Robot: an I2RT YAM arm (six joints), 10 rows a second.
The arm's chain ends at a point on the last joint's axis. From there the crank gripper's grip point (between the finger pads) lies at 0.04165 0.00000 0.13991 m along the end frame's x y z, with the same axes.
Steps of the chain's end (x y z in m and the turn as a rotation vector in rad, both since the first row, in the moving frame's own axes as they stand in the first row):
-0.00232 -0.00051 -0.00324 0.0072 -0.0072 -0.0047
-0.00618 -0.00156 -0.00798 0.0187 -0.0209 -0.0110
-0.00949 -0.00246 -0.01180 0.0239 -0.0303 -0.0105
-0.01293 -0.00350 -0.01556 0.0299 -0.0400 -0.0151
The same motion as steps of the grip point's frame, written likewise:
-0.00333 -0.00171 -0.00295 0.0072 -0.0072 -0.0047
-0.00913 -0.00463 -0.00717 0.0187 -0.0209 -0.0110
-0.01377 -0.00623 -0.01065 0.0239 -0.0303 -0.0105
-0.01859 -0.00829 -0.01408 0.0299 -0.0400 -0.0151

